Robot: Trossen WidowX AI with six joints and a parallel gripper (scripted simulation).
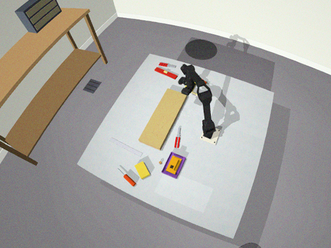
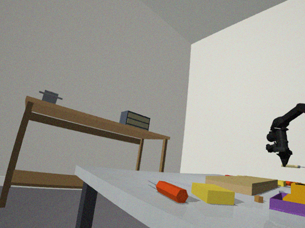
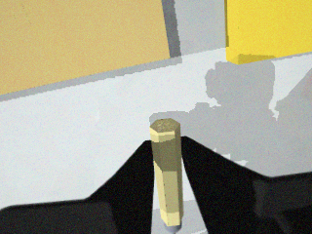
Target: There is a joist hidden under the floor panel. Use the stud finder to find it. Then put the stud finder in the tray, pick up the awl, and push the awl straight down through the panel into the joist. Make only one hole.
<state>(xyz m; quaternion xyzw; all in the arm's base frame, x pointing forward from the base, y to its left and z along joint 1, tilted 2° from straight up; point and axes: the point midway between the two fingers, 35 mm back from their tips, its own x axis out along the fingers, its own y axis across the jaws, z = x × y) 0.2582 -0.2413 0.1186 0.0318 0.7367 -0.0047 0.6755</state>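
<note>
The awl is 6 cm behind my gripper tip. The rest, counted from my gripper tip: red level: 33 cm ahead, 19 cm to the right, 10 cm below; purple tray: 13 cm behind, 56 cm to the left, 10 cm below; stud finder: 13 cm behind, 58 cm to the left, 7 cm below.
</note>
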